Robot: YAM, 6 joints.
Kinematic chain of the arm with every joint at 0, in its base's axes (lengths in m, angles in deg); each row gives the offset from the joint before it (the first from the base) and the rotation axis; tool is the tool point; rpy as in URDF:
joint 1: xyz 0 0 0.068 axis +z
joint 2: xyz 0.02 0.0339 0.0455 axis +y
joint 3: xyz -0.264 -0.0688 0 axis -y
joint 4: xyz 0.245 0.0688 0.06 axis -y
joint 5: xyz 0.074 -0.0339 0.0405 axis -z
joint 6: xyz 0.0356 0 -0.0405 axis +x
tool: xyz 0 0 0 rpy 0 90 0
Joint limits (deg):
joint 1: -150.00..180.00
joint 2: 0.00..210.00
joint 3: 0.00..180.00
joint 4: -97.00..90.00
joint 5: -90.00..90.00
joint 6: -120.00..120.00
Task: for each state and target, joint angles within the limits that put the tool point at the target. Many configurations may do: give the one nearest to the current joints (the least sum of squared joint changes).
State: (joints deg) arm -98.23 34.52 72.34 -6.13 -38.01 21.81
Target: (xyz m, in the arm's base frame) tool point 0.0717 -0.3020 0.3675
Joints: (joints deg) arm -80.58 76.52 67.47 -4.16 -36.78 21.81
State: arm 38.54 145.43 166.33 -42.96 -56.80 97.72
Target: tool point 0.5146 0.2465 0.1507
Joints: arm 22.61 160.48 153.09 -50.11 -56.49 97.72
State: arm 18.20 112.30 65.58 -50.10 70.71 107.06
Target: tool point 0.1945 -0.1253 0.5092
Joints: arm -24.26 75.69 101.85 -41.40 74.51 107.06
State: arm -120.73 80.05 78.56 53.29 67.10 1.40
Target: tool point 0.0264 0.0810 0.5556
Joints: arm -131.31 34.61 76.93 62.38 70.90 1.40
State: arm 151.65 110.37 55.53 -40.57 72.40 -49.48
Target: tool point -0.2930 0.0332 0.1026
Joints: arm 180.00 111.51 55.30 -40.35 68.84 -49.48
